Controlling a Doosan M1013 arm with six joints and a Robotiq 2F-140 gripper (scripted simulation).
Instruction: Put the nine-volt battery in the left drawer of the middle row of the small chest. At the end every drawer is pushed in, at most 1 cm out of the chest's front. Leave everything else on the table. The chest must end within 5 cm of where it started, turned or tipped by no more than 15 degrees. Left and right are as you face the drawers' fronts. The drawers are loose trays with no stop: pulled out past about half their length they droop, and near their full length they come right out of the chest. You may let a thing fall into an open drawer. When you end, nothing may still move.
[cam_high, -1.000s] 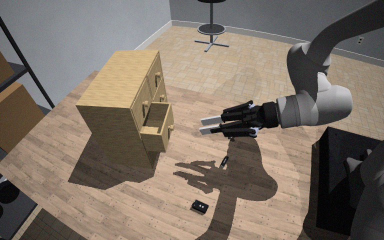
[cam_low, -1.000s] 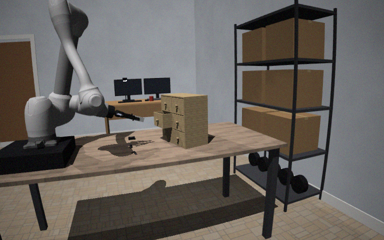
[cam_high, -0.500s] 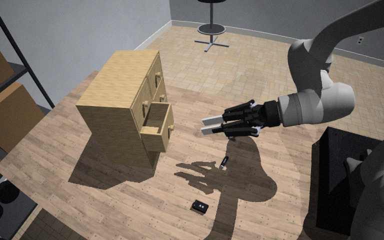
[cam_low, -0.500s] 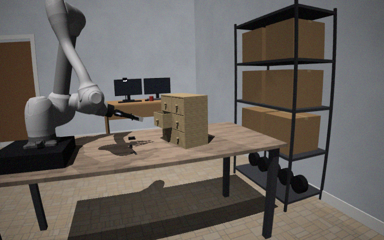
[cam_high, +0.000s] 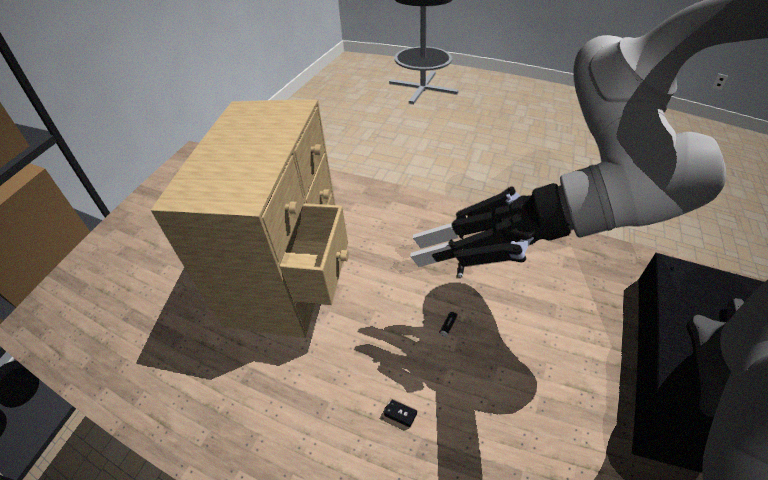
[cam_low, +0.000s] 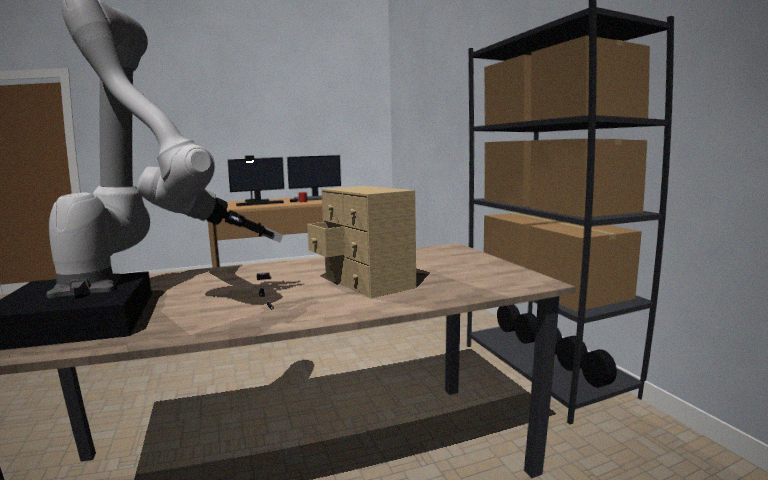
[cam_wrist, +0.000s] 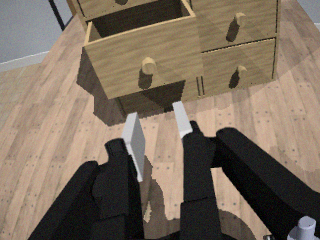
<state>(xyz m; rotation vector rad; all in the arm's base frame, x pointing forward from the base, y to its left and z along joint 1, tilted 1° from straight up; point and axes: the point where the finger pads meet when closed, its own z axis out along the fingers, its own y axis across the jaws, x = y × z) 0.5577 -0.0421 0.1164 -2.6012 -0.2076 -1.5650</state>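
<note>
Right now the black nine-volt battery is 1 cm ahead of my hand, 20 cm to the left of it and 19 cm below it. From my hand the other things lie so: black cylindrical battery (4 cm behind, 2 cm to the left, 19 cm below).
</note>
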